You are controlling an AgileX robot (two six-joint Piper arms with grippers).
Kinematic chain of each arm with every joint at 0, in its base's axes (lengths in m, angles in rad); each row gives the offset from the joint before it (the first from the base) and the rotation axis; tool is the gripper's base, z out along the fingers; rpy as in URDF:
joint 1: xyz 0 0 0.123 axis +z
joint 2: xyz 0 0 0 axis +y
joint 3: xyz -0.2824 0 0.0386 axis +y
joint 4: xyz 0.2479 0 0.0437 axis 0.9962 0 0.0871
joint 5: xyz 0 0 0 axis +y
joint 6: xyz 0.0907 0 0.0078 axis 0.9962 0 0.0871
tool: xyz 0 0 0 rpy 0 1.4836 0
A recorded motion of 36 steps. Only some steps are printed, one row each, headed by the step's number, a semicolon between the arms.
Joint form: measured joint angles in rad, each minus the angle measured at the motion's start. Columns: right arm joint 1, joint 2, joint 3, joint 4, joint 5, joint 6; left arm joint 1, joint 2, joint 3, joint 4, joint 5, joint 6.
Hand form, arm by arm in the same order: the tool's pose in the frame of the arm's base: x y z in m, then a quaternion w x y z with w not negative. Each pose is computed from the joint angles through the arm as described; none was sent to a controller.
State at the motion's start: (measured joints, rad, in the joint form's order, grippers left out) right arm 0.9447 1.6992 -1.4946 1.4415 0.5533 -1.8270; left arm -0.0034 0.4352 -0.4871 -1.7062 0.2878 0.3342
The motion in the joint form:
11: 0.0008 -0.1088 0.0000 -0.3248 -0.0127 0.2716; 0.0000 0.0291 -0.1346 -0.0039 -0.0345 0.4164
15: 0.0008 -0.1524 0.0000 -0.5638 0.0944 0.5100; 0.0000 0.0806 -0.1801 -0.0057 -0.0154 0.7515
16: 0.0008 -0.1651 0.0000 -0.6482 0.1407 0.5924; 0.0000 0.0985 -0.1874 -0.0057 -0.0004 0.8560
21: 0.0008 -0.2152 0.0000 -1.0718 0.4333 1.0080; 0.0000 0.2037 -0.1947 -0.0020 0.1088 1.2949
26: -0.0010 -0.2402 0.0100 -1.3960 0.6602 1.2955; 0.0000 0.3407 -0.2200 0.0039 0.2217 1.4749
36: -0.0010 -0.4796 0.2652 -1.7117 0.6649 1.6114; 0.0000 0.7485 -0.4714 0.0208 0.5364 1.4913
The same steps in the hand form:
11: 0.1840 0.3270 0.4031 0.53359 -0.61943 0.48257 0.31420; 0.0874 -0.0230 0.3904 0.66682 -0.18703 0.57526 -0.43526
15: 0.1737 0.3129 0.4044 0.48094 -0.64931 0.50703 0.30003; 0.0961 -0.0247 0.4005 0.72618 -0.08236 0.60085 -0.32383
16: 0.1708 0.3076 0.4030 0.45798 -0.66003 0.51974 0.29066; 0.0999 -0.0260 0.4012 0.73753 -0.04642 0.60832 -0.28955
21: 0.1640 0.2741 0.3884 0.31680 -0.68719 0.62280 0.19881; 0.1246 -0.0354 0.3924 0.74870 0.12286 0.63154 -0.15974
26: 0.1698 0.2409 0.3768 0.22328 -0.65180 0.72141 0.06974; 0.1549 -0.0447 0.3822 0.72179 0.21404 0.64357 -0.13790
36: 0.1509 0.1694 0.3686 0.25397 -0.54344 0.79877 -0.04619; 0.2425 -0.0673 0.3854 0.65525 0.30801 0.64053 -0.25593

